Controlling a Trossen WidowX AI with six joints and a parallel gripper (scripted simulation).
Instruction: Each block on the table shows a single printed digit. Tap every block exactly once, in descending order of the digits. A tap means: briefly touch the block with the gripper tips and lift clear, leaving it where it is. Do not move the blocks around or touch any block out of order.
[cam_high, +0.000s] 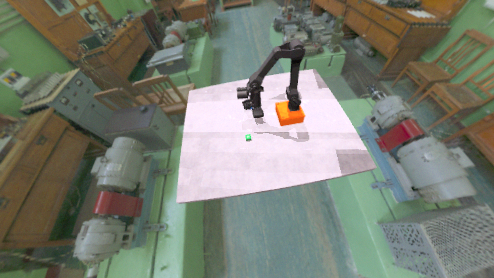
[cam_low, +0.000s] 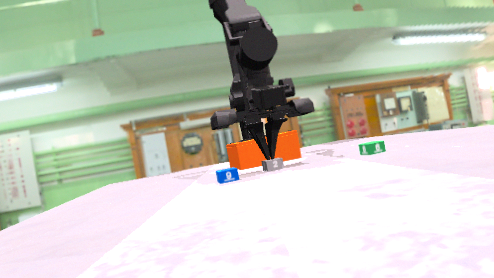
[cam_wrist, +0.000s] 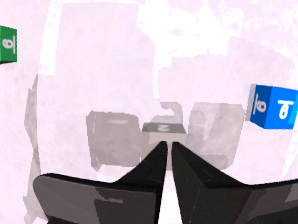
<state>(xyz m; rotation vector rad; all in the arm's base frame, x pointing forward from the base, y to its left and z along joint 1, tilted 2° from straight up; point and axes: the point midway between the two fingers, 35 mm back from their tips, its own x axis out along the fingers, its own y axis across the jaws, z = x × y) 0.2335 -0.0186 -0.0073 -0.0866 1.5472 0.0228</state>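
Now: gripper tip 1 cm past the grey block and 1 cm above it. Round my gripper tip: blue block 4 cm ahead, 9 cm to the right, 1 cm below; green block 7 cm ahead, 17 cm to the left, 1 cm below.
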